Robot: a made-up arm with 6 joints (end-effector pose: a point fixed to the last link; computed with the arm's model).
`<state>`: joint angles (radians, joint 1 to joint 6).
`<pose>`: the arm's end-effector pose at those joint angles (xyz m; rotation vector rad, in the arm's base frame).
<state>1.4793 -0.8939 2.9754 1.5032 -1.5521 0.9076</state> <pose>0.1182 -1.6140 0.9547 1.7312 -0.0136 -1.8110</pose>
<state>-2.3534 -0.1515 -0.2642 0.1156 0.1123 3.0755</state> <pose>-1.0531 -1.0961 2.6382 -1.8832 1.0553 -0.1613</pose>
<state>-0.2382 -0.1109 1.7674 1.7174 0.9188 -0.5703</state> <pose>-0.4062 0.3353 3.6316 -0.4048 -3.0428 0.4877</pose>
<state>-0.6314 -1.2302 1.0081 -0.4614 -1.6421 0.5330</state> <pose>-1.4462 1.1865 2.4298 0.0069 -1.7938 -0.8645</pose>
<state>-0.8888 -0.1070 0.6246 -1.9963 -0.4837 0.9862</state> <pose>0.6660 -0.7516 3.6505 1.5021 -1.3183 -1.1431</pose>
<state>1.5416 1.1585 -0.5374 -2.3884 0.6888 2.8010</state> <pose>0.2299 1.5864 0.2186 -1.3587 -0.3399 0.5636</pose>
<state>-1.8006 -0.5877 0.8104 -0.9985 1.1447 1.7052</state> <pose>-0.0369 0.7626 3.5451 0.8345 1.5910 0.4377</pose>
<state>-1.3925 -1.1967 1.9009 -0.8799 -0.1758 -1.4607</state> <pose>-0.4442 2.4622 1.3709 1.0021 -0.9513 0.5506</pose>
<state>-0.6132 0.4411 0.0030 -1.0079 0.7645 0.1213</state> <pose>1.7662 -1.4904 2.1257 0.9382 -1.3038 -2.5433</pose>
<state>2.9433 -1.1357 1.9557 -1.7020 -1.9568 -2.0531</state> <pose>2.0724 -0.6249 1.4072 0.0171 1.1416 2.3080</pose>
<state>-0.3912 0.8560 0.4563 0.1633 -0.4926 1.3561</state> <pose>2.5822 -1.0673 1.5995 -0.8278 -0.4702 -0.3902</pose>
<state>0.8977 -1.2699 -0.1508 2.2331 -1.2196 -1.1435</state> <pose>-0.4202 -0.8325 2.8079 1.0777 -1.8193 -1.9102</pose>
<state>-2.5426 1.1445 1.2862 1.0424 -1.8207 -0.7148</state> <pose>-2.3517 -1.3514 1.9254 0.4974 -0.6863 1.1900</pose>
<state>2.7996 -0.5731 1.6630 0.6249 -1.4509 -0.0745</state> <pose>1.3269 -0.3095 3.1783 1.5203 0.6615 0.3658</pose>
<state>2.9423 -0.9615 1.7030 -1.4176 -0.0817 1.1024</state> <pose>2.2955 -0.4065 2.2644 -2.1270 -1.5841 0.2583</pose>
